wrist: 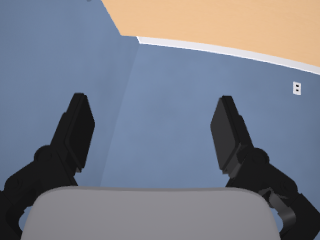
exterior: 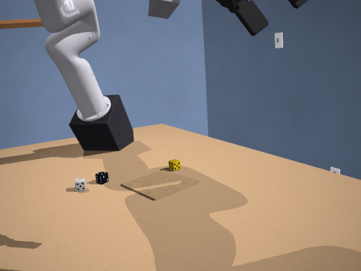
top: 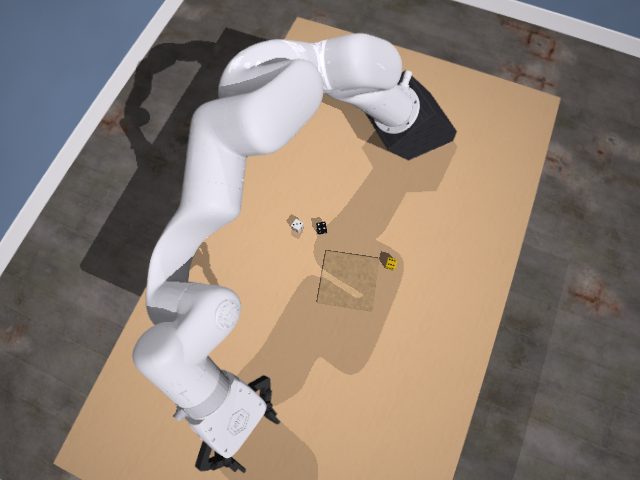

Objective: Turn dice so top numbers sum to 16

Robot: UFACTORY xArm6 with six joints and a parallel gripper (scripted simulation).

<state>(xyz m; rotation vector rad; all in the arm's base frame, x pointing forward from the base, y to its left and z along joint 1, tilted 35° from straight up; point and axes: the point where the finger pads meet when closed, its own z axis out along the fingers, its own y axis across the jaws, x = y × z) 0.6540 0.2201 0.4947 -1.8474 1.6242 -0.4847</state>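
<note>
Right now the white die is 490 mm behind my hand, 160 mm to the right of it and 330 mm below it. The rest, counted from my hand: tan mat (400 mm behind, 20 mm to the left, 340 mm below); yellow die (480 mm behind, 110 mm to the left, 330 mm below); black die (510 mm behind, 90 mm to the right, 330 mm below).
</note>
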